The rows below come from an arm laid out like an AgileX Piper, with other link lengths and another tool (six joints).
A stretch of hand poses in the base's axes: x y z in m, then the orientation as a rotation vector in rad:
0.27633, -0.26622, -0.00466, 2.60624, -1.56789, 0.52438
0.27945, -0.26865, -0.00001, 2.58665, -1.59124, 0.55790
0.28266, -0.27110, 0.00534, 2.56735, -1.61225, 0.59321
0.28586, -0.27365, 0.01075, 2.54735, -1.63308, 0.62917
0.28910, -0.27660, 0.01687, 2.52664, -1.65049, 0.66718
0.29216, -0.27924, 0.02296, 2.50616, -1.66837, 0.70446
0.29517, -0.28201, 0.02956, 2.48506, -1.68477, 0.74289
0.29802, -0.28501, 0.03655, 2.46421, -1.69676, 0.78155
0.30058, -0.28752, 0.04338, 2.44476, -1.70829, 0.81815
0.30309, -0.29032, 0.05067, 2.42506, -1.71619, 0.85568
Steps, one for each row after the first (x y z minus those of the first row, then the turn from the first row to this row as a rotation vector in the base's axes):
0.00312, -0.00243, 0.00465, -0.00769, -0.02156, -0.01838
0.00633, -0.00488, 0.01000, -0.01619, -0.04403, -0.03534
0.00953, -0.00743, 0.01541, -0.02482, -0.06698, -0.05239
0.01277, -0.01038, 0.02153, -0.03559, -0.09046, -0.06800
0.01583, -0.01302, 0.02762, -0.04525, -0.11399, -0.08363
0.01884, -0.01579, 0.03422, -0.05575, -0.13805, -0.09871
0.02169, -0.01879, 0.04121, -0.06806, -0.16149, -0.11160
0.02425, -0.02130, 0.04804, -0.07889, -0.18410, -0.12363
0.02676, -0.02410, 0.05533, -0.09162, -0.20663, -0.13404

